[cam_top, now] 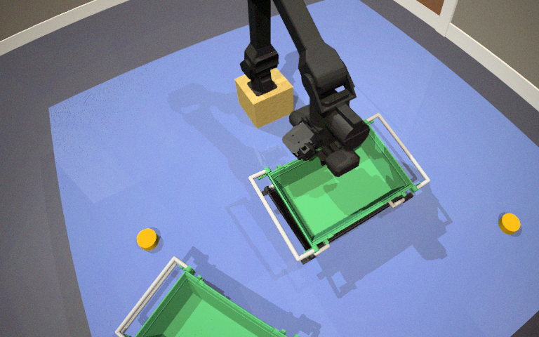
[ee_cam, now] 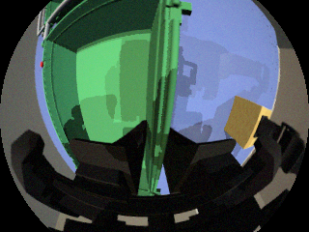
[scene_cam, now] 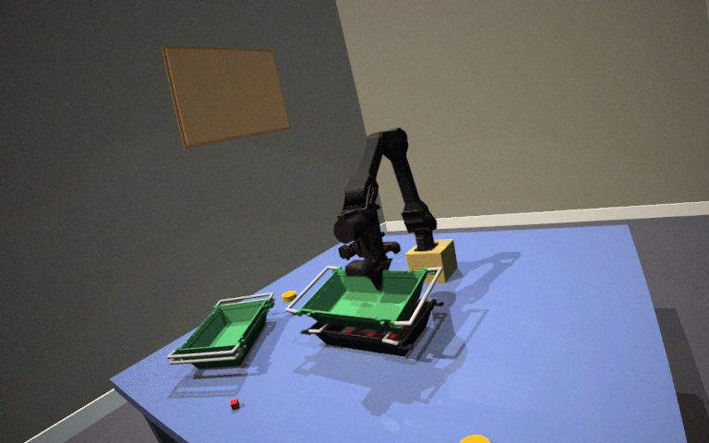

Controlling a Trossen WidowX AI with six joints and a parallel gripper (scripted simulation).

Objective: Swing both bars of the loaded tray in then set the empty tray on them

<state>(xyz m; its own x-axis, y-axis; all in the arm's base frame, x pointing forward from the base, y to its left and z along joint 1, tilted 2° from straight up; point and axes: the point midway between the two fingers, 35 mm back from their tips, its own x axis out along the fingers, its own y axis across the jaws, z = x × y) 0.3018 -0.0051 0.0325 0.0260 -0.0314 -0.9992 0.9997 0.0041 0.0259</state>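
Right now the green tray is 8 cm ahead of my gripper tip and 2 cm above it. Also, from my gripper tip: red block: 42 cm ahead, 15 cm to the right, 10 cm below.
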